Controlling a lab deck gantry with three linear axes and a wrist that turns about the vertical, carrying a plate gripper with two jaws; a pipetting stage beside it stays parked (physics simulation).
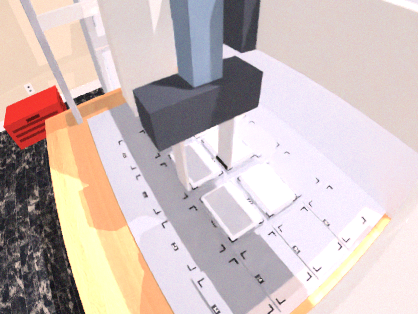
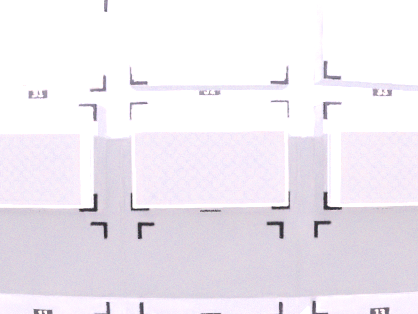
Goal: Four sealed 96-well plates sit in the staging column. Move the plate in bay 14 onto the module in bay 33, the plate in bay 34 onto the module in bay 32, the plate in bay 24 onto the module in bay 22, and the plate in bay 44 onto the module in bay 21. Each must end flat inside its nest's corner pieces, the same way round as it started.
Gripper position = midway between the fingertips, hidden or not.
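Image 1 gives me my gripper (image 1: 204,173) along with a bay 34 (image 1: 319,247) and a grey wall (image 1: 372,157). In image 2 I see a bay 13 (image 2: 358,256).
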